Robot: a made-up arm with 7 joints. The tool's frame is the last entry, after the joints. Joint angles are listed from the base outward. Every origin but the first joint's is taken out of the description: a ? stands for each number. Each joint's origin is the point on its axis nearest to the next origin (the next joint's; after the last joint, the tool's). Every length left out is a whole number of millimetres.
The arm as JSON. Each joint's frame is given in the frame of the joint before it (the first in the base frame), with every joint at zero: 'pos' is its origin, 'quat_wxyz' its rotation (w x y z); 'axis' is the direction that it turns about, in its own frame. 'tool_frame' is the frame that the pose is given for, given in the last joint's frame.
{
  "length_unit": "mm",
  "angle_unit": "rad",
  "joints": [
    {
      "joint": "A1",
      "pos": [
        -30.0,
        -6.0,
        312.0
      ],
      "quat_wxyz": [
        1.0,
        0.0,
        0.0,
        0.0
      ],
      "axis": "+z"
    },
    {
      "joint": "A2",
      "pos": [
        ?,
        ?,
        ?
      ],
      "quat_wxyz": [
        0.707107,
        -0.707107,
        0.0,
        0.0
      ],
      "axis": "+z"
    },
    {
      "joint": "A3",
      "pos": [
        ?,
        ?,
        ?
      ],
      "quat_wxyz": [
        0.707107,
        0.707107,
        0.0,
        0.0
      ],
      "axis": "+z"
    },
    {
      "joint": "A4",
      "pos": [
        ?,
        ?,
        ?
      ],
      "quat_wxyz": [
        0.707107,
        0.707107,
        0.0,
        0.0
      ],
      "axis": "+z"
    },
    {
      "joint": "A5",
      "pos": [
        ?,
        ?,
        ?
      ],
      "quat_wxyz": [
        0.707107,
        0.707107,
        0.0,
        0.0
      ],
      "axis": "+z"
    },
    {
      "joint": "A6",
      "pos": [
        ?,
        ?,
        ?
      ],
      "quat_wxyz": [
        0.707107,
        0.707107,
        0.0,
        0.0
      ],
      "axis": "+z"
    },
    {
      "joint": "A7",
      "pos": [
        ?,
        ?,
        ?
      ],
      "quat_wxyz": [
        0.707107,
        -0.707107,
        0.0,
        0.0
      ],
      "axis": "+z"
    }
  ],
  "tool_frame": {
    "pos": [
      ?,
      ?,
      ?
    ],
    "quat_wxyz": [
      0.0,
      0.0,
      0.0,
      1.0
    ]
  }
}
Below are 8 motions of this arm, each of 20 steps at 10 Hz.
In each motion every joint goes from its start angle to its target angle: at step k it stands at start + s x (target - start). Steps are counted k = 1, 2, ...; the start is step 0. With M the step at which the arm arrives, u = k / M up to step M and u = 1 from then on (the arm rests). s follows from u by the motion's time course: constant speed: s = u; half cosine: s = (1 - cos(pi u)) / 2; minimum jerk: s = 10 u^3 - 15 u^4 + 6 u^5.
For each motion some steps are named. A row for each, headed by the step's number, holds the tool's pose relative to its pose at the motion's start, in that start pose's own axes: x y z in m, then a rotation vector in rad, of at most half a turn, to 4 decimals.
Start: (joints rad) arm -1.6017 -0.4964 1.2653 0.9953 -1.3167 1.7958 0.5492
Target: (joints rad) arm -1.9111 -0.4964 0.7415 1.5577 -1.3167 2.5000 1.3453
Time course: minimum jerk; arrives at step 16
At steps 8, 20:
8: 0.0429 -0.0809 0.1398 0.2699 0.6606 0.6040
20: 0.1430 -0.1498 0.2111 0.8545 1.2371 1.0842

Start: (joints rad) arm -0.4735 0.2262 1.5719 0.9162 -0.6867 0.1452 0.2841
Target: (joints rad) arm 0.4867 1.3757 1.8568 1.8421 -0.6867 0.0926 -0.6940
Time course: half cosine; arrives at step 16
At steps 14, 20:
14: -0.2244 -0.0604 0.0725 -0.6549 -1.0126 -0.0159
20: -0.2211 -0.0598 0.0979 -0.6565 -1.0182 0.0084

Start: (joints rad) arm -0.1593 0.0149 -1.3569 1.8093 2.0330 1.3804 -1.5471
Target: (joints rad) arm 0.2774 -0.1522 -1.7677 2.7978 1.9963 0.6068 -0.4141
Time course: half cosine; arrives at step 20
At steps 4, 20:
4: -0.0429 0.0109 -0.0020 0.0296 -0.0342 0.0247
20: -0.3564 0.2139 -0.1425 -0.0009 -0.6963 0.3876

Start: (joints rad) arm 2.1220 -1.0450 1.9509 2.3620 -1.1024 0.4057 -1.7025
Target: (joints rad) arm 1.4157 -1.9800 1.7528 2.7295 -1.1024 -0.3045 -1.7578
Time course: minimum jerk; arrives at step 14
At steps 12, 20:
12: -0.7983 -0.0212 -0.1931 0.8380 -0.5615 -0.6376
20: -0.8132 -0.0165 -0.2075 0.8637 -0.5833 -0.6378

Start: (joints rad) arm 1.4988 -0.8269 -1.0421 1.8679 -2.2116 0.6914 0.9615
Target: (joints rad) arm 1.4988 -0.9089 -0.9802 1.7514 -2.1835 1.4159 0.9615
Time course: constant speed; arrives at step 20
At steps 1, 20:
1: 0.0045 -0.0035 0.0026 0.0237 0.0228 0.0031
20: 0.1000 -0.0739 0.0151 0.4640 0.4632 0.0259

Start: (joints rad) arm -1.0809 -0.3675 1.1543 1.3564 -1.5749 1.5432 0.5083
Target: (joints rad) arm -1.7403 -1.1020 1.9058 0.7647 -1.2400 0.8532 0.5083
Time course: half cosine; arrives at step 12
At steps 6, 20:
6: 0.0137 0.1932 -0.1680 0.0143 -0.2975 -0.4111
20: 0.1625 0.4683 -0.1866 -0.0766 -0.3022 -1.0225

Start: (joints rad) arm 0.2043 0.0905 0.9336 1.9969 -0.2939 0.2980 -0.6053
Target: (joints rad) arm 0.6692 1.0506 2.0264 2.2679 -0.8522 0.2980 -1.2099
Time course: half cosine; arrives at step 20
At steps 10, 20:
10: -0.0311 0.0815 0.0688 -0.3616 -0.4566 0.0112
20: 0.0442 0.0941 0.1526 -0.3801 -0.7929 0.2551

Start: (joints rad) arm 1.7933 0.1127 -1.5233 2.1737 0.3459 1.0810 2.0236
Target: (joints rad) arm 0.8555 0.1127 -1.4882 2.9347 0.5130 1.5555 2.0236
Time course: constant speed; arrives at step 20
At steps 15, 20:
15: -0.0854 0.0986 -0.1713 -0.4183 -0.2877 0.0741
20: -0.0930 0.0919 -0.2119 -0.5357 -0.4256 0.0541

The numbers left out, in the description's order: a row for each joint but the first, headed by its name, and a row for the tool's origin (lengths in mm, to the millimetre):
A2: -2.0 25.0 0.0
A3: -14.0 -403.0 0.0
A4: 89.0 33.0 0.0
A5: 88.0 -279.0 0.0
A6: -21.0 -14.0 0.0
A7: 113.0 151.0 0.0
tool: -30.0 10.0 0.0

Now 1 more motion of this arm.
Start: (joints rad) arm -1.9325 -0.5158 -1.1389 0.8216 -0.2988 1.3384 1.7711
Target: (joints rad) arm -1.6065 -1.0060 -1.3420 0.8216 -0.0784 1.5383 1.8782
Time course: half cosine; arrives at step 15
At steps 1, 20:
1: 0.0000 -0.0005 -0.0001 0.0016 0.0065 -0.0014
20: -0.0048 -0.0269 0.0085 0.3254 0.5628 -0.2160

